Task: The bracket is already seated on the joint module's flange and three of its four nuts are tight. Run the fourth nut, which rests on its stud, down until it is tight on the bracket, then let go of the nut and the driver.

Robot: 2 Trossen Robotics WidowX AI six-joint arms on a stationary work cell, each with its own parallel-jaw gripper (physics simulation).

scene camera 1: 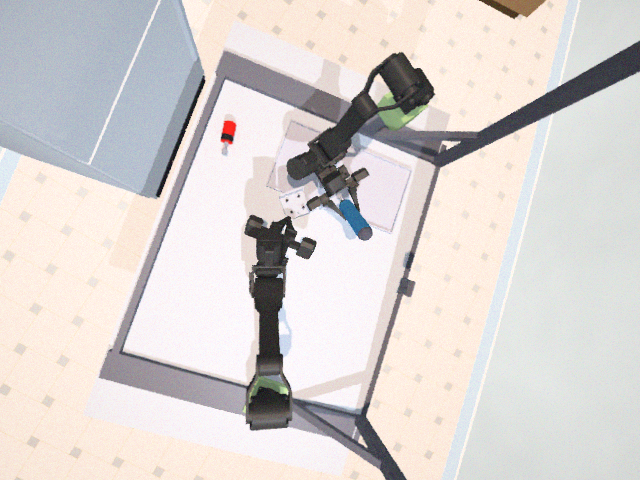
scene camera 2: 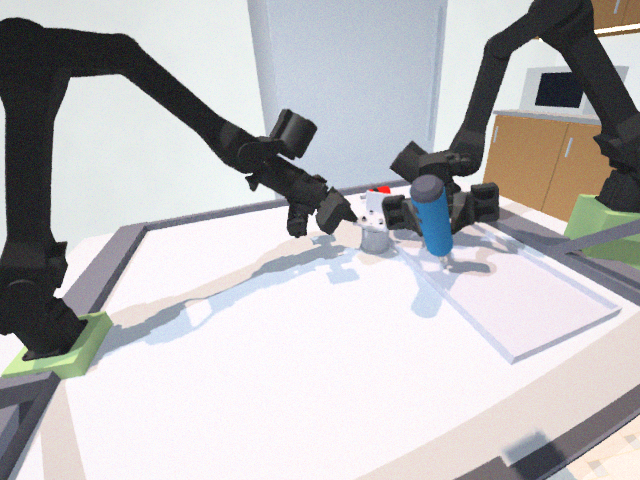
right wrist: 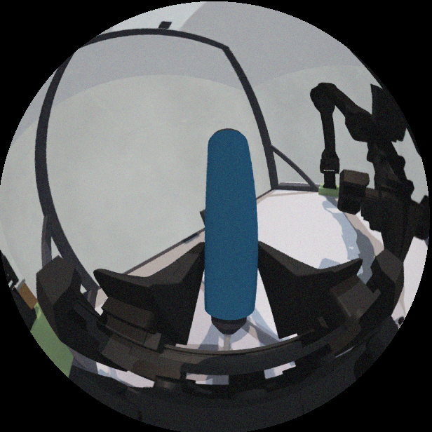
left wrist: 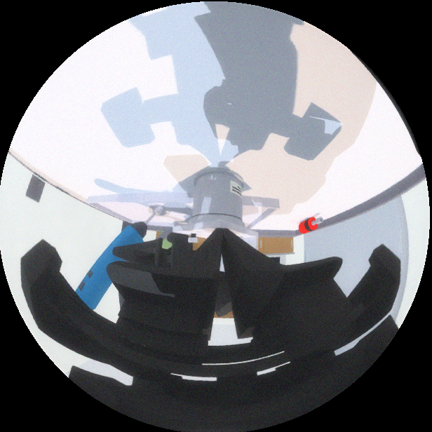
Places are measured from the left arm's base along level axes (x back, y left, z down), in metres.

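Where they show: left gripper, between the fingertips: (scene camera 1: 289, 217) (scene camera 2: 356, 219); right gripper, between the fingertips: (scene camera 1: 352, 216) (scene camera 2: 436, 233); left arm's base, origin of its link: (scene camera 2: 57, 340); right arm's base, origin of its link: (scene camera 2: 621, 205).
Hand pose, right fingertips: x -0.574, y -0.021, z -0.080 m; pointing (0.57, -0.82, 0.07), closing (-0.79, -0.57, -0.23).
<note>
Things, the pixels of their top centre, and the offset from my right fingertips. "*": a spot on its surface instead.
- grey joint module, centre of its top: (scene camera 2: 375, 215) dx +0.027, dy +0.159, dz +0.033 m
- blue driver, a spot on its surface: (scene camera 2: 433, 219) * dx +0.034, dy -0.033, dz -0.043 m
- pale shallow tray, centre of its top: (scene camera 2: 466, 252) (scene camera 1: 342, 177) dx -0.120, dy +0.054, dz +0.092 m
- red driver, centre of its top: (scene camera 2: 374, 189) (scene camera 1: 226, 136) dx -0.081, dy +0.414, dz +0.073 m
The white bracket (scene camera 1: 295, 203) (scene camera 2: 368, 225) sits on the grey joint module (scene camera 2: 375, 241) (left wrist: 217, 200), with small dark nuts on its top; which one is loose cannot be told. My left gripper (scene camera 1: 287, 220) (scene camera 2: 356, 221) (left wrist: 220, 233) is shut and empty, its tips at the bracket's near edge in scene camera 2. My right gripper (scene camera 1: 350, 211) (scene camera 2: 437, 230) (right wrist: 230, 246) is shut on the blue driver (scene camera 1: 355, 220) (scene camera 2: 433, 219) (left wrist: 110, 267) (right wrist: 231, 200), beside the bracket. The driver is tilted, its dark cap up and its metal tip down over the tray, apart from the nuts.
A pale shallow tray (scene camera 1: 379, 193) (scene camera 2: 547, 310) lies on the table under the right gripper. A red driver (scene camera 1: 227, 132) (scene camera 2: 382, 190) (left wrist: 308, 225) lies beyond the bracket, at the upper left in scene camera 1. A dark frame (scene camera 1: 155, 263) borders the white table.
</note>
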